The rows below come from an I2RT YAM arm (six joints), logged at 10 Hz.
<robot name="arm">
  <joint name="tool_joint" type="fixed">
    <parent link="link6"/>
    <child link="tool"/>
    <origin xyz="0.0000 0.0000 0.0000" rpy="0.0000 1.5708 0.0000"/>
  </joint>
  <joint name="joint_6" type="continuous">
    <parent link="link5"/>
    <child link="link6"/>
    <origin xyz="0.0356 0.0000 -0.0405" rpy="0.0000 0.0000 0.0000"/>
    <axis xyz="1 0 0"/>
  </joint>
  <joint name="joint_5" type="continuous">
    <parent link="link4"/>
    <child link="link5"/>
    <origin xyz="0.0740 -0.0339 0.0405" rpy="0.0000 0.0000 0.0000"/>
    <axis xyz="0 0 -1"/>
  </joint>
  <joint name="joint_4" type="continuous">
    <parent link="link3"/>
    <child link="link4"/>
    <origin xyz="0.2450 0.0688 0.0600" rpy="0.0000 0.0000 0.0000"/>
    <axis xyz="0 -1 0"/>
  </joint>
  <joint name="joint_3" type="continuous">
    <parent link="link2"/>
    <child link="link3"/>
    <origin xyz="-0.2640 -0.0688 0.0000" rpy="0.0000 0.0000 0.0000"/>
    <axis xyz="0 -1 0"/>
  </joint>
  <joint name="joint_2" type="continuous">
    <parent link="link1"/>
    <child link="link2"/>
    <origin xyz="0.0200 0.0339 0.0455" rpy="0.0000 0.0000 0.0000"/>
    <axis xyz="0 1 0"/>
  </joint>
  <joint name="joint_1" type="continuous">
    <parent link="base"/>
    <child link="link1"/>
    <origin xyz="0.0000 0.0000 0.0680" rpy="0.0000 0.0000 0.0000"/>
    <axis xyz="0 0 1"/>
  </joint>
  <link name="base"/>
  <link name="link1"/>
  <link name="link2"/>
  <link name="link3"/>
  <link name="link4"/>
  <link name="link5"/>
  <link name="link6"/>
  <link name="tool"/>
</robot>
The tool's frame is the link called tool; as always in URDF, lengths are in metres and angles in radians. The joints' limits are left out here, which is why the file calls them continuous.
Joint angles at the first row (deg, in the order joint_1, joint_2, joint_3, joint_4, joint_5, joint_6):
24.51 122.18 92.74 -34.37 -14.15 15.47
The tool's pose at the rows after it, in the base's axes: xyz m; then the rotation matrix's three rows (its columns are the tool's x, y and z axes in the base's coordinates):
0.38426, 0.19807, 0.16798; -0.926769, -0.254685, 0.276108; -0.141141, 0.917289, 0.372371; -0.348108, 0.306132, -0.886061
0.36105, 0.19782, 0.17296; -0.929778, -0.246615, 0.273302; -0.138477, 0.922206, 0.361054; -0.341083, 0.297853, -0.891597
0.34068, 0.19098, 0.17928; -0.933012, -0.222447, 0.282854; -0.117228, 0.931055, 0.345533; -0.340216, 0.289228, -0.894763
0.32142, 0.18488, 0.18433; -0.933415, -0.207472, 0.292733; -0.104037, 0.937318, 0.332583; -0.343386, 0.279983, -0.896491
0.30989, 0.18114, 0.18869; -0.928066, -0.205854, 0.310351; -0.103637, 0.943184, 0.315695; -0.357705, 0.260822, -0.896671
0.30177, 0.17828, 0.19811; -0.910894, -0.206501, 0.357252; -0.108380, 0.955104, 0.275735; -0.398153, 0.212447, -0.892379
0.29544, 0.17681, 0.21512; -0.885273, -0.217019, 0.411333; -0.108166, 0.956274, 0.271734; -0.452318, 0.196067, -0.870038
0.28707, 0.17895, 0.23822; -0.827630, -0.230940, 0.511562; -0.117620, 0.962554, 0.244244; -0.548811, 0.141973, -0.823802
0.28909, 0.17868, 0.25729; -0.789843, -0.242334, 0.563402; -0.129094, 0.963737, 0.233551; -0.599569, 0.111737, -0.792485
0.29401, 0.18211, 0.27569; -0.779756, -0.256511, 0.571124; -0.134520, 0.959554, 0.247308; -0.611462, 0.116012, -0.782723
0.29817, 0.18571, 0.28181; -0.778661, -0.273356, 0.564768; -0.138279, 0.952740, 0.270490; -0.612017, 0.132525, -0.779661
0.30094, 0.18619, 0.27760; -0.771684, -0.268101, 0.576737; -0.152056, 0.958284, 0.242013; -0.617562, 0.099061, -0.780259
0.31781, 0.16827, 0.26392; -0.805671, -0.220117, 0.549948; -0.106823, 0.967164, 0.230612; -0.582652, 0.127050, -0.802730
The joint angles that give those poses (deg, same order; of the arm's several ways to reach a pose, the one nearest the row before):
26.27 118.66 86.76 -33.14 -12.22 16.87
27.77 114.09 81.23 -32.43 -11.08 18.45
28.39 109.26 75.95 -31.91 -9.76 20.21
29.09 104.78 71.21 -31.47 -8.53 21.53
29.62 101.87 68.56 -31.29 -6.95 21.80
30.23 99.06 67.24 -31.55 -3.34 21.45
30.76 95.82 66.98 -31.64 -1.32 21.10
32.34 91.95 67.06 -30.76 3.86 20.13
32.34 90.79 69.51 -31.55 5.98 18.37
32.34 91.40 74.08 -34.53 5.54 17.75
32.34 92.37 76.37 -35.42 4.22 17.49
32.34 93.07 76.20 -34.80 5.98 16.62
28.22 95.09 75.76 -34.19 3.26 16.70

